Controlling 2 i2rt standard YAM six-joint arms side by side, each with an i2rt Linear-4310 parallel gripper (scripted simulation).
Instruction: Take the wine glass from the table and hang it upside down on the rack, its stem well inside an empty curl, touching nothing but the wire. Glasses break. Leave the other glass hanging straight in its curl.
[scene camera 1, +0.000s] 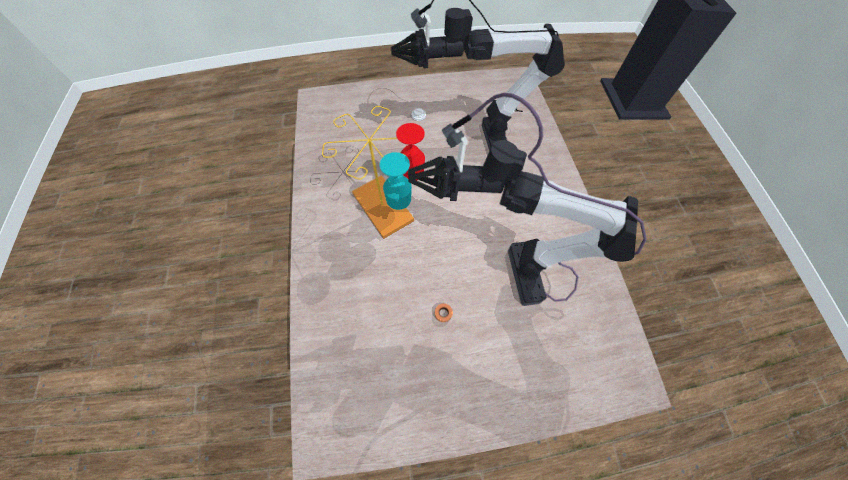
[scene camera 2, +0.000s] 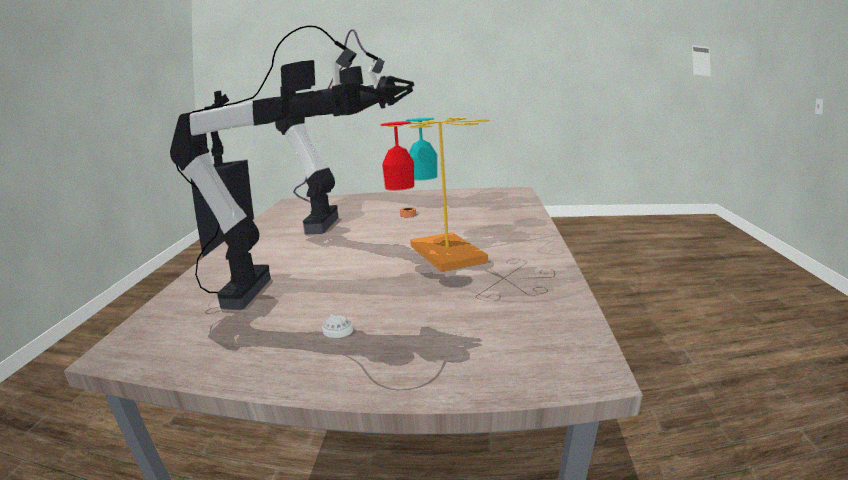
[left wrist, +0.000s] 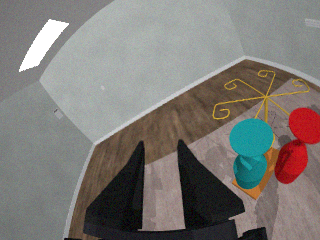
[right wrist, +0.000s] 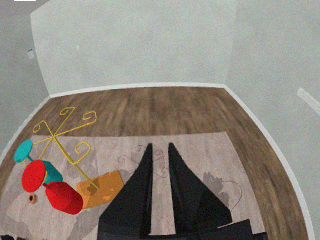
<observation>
In view: the left gripper (scene camera 1: 408, 175), the right gripper (scene camera 2: 386, 95), a red wine glass (scene camera 2: 398, 166), a teal glass (scene camera 1: 397, 189) and a yellow wire rack (scene camera 2: 445, 255).
The red wine glass also shows in scene camera 1 (scene camera 1: 410, 133) and in the right wrist view (right wrist: 62, 196). The teal glass shows as well in scene camera 2 (scene camera 2: 424, 156) and in the left wrist view (left wrist: 251, 138). The yellow wire rack is seen too in the left wrist view (left wrist: 271, 155) and in the right wrist view (right wrist: 110, 184).
</observation>
